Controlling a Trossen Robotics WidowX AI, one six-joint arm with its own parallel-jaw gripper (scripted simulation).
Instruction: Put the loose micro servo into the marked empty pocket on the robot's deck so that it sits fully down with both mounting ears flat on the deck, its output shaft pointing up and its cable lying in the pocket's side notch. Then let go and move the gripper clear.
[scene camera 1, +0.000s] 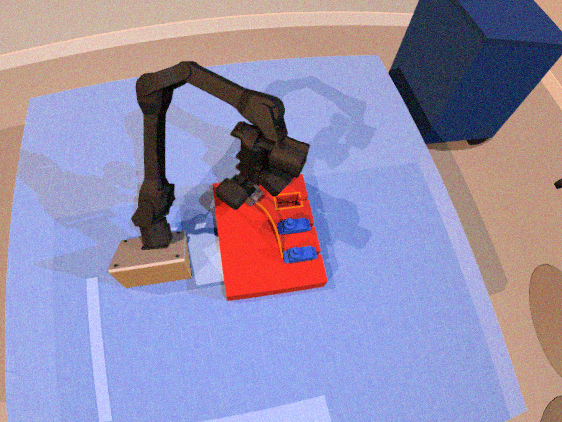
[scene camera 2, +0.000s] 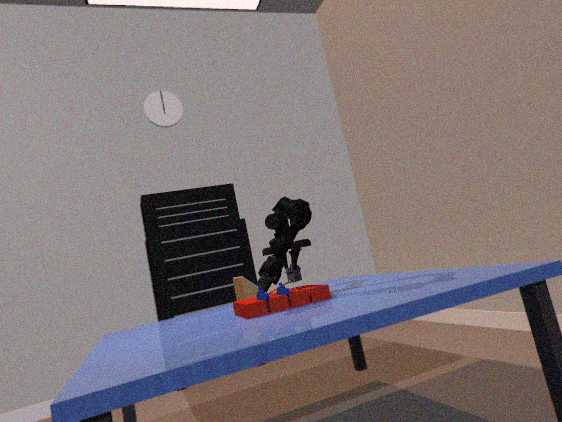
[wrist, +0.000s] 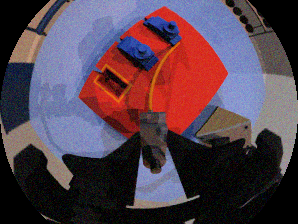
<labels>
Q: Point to my gripper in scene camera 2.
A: At 290, 269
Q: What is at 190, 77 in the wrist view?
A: A red deck.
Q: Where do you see my gripper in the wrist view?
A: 153, 134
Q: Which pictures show my gripper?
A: Scene camera 1, scene camera 2 and the wrist view: all of them.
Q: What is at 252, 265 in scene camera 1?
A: A red deck.
</labels>
